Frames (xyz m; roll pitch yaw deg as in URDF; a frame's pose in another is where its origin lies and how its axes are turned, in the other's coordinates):
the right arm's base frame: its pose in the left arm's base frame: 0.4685 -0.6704 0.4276 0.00 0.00 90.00
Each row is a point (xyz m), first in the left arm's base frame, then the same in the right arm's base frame.
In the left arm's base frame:
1: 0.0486 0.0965 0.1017
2: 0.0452 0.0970 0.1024
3: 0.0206 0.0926 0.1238
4: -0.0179 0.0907 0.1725
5: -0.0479 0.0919 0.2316
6: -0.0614 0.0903 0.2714
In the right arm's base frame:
1: 0.7669 0.4199 -0.3259
2: 0.7674 0.4233 -0.3252
3: 0.7630 0.4479 -0.3038
4: 0.7611 0.4864 -0.2551
5: 0.7623 0.5164 -0.1960
6: 0.7607 0.5299 -0.1562

